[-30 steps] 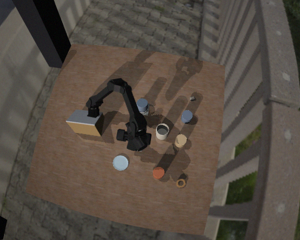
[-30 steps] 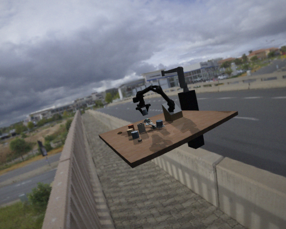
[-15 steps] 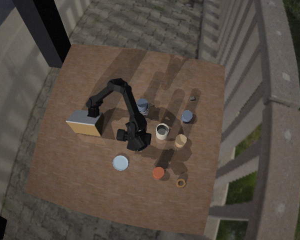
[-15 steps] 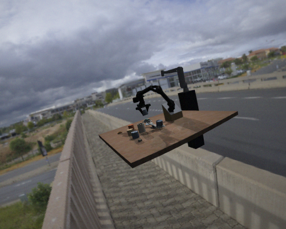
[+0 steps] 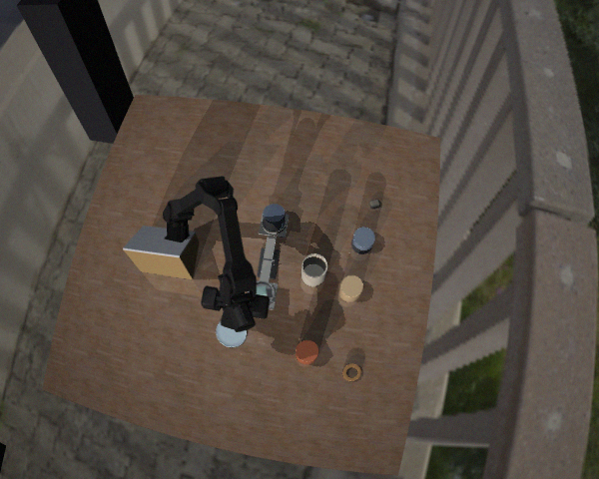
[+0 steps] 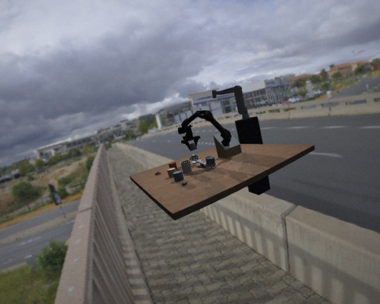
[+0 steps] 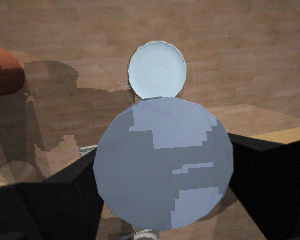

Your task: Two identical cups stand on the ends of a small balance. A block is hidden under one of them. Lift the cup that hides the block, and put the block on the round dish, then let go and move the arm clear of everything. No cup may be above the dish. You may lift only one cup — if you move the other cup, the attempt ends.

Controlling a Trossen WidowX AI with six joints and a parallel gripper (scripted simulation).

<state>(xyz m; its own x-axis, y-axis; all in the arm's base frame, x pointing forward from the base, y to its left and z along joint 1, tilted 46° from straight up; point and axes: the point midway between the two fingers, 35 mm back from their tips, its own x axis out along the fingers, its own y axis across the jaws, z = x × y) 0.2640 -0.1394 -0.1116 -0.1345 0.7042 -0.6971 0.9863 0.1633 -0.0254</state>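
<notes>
Right now the pale green block is 8 cm to the left of my gripper tip, 6 cm below it and 5 cm ahead of it. From my gripper tip the other things lie so: cream cup (21 cm to the left, 18 cm ahead, 11 cm below); round pale-blue dish (15 cm below, 5 cm to the right, 3 cm behind); orange cylinder (24 cm ahead, 11 cm below, 5 cm to the right).
</notes>
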